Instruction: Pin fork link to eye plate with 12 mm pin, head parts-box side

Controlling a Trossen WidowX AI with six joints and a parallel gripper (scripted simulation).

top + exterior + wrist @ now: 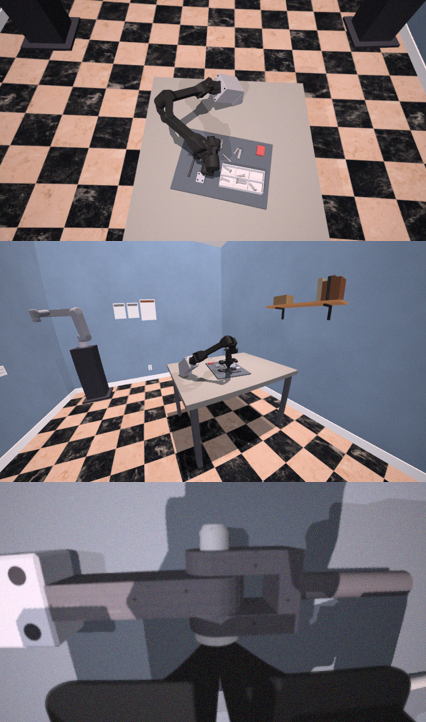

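Now: the eye plate 1 cm ahead of my hand, 3 cm to the right of it and 3 cm below it. Also, from my hand: dark fork link (3 cm behind, 2 cm to the right, 3 cm below); pin (2 cm behind, 9 cm to the left, 3 cm below); dark mat (2 cm ahead, 7 cm to the left, 4 cm below).
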